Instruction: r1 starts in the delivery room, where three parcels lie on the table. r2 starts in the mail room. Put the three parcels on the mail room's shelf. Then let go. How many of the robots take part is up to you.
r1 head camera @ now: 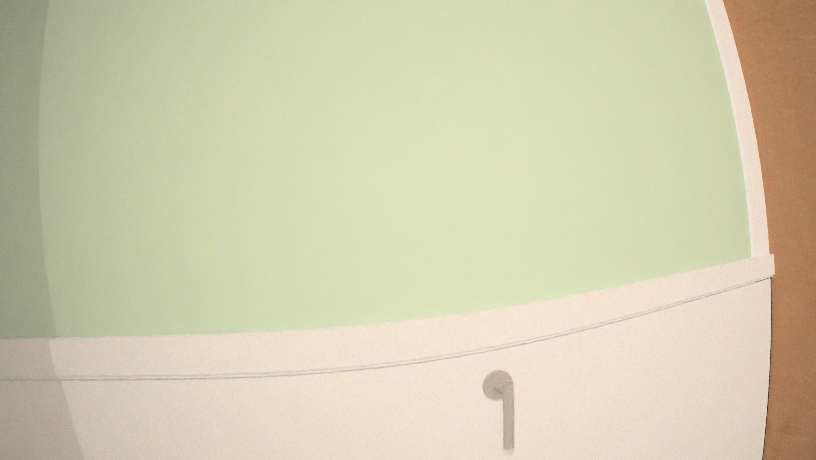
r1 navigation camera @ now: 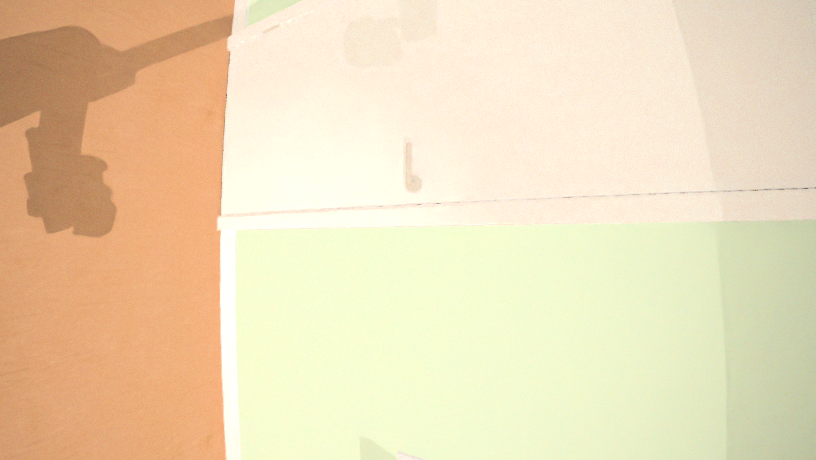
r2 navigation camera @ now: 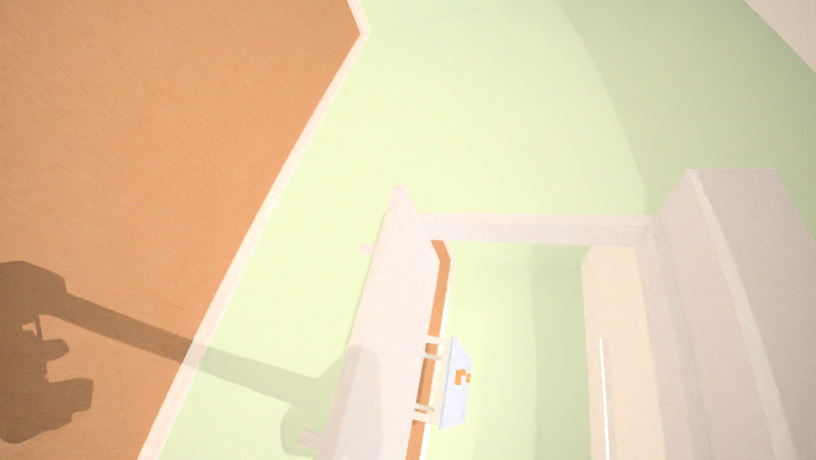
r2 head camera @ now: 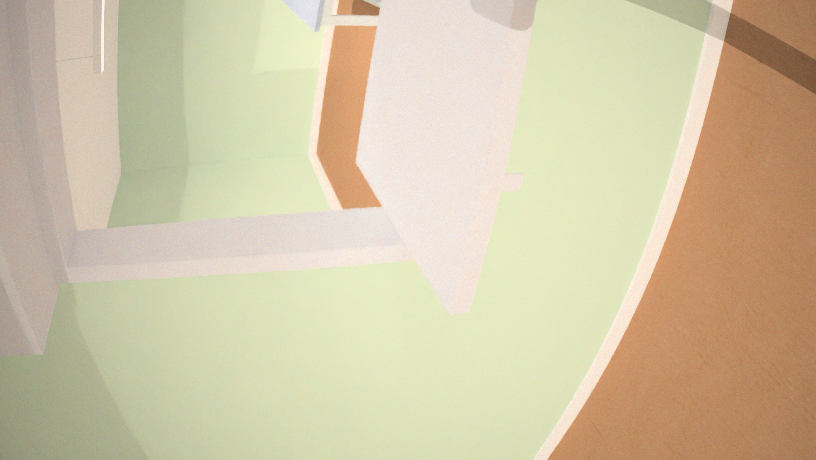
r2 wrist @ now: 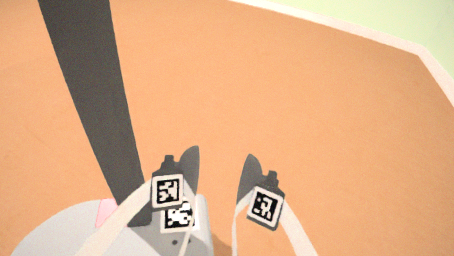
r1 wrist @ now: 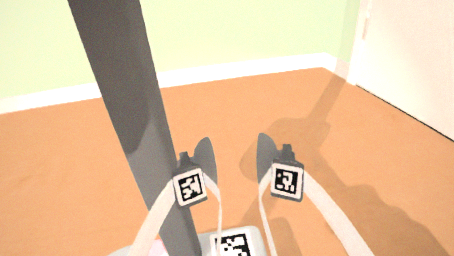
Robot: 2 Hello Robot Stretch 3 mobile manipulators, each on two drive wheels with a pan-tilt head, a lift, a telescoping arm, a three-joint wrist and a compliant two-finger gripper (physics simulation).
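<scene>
Small orange parcels [r2 navigation camera: 461, 376] lie close together on a pale blue table top [r2 navigation camera: 454, 406], seen through a wall opening in the r2 navigation camera view, which is turned sideways. They are too small to count surely. A corner of the table top [r2 head camera: 308, 12] shows in the r2 head view. The r1 gripper [r1 wrist: 237, 160] is open and empty above the floor, near a wall and a door. The r2 gripper [r2 wrist: 220, 164] is open and empty above the floor. No parcel shows near either gripper. I cannot make out the mail room's shelf.
A white ledge [r2 head camera: 445, 131] [r2 navigation camera: 388, 308] juts out below the opening, with brackets under it. A closed white door [r1 head camera: 640, 394] [r1 navigation camera: 542, 125] [r1 wrist: 410, 55] with a grey handle [r1 head camera: 508, 417] [r1 navigation camera: 408, 162] stands by r1. Dark masts [r1 wrist: 125, 95] [r2 wrist: 92, 95] rise beside both grippers.
</scene>
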